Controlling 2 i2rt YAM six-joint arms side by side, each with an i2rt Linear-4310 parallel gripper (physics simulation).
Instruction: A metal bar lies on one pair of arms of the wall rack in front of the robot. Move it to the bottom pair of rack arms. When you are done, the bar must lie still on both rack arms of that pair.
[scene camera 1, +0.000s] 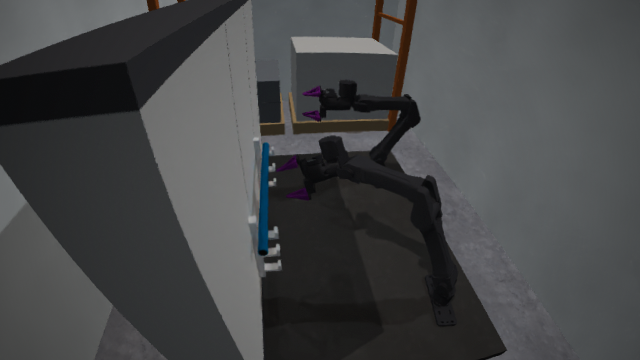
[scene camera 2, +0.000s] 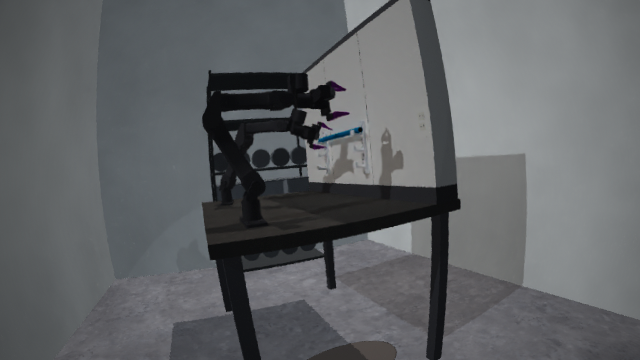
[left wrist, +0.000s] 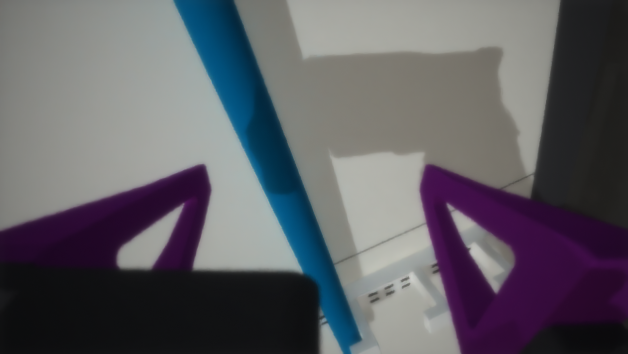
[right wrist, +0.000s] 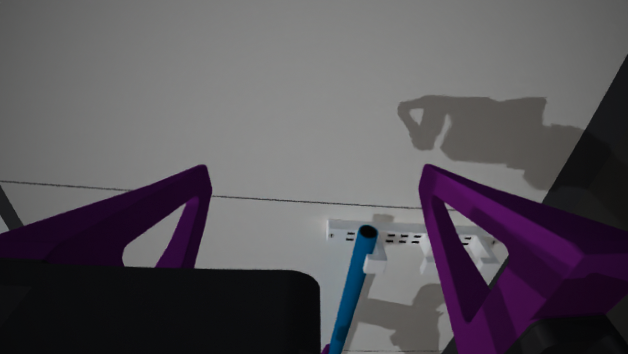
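The blue metal bar (scene camera 1: 264, 200) (scene camera 2: 345, 134) (left wrist: 275, 170) (right wrist: 352, 285) lies along the top pair of arms of the white wall rack (scene camera 2: 366, 157) (right wrist: 332, 229). The near bottom rack arm (scene camera 1: 272, 266) holds no bar. My left gripper (scene camera 1: 282, 182) (scene camera 2: 326, 137) (left wrist: 315, 176) is open and stands off in front of the bar, with the bar passing beyond the gap between its fingers. My right gripper (scene camera 1: 303, 104) (scene camera 2: 347, 101) (right wrist: 315, 176) is open and empty, farther from the wall and above the bar's level. The bar's contact with the far top arm is hard to make out.
The white wall panel (scene camera 1: 200, 175) (scene camera 2: 395, 75) stands behind the rack, at the edge of the dark table (scene camera 1: 320, 310) (scene camera 2: 320, 231). A large pale box (scene camera 1: 345, 85) and an orange frame (scene camera 1: 407, 50) stand beyond the table.
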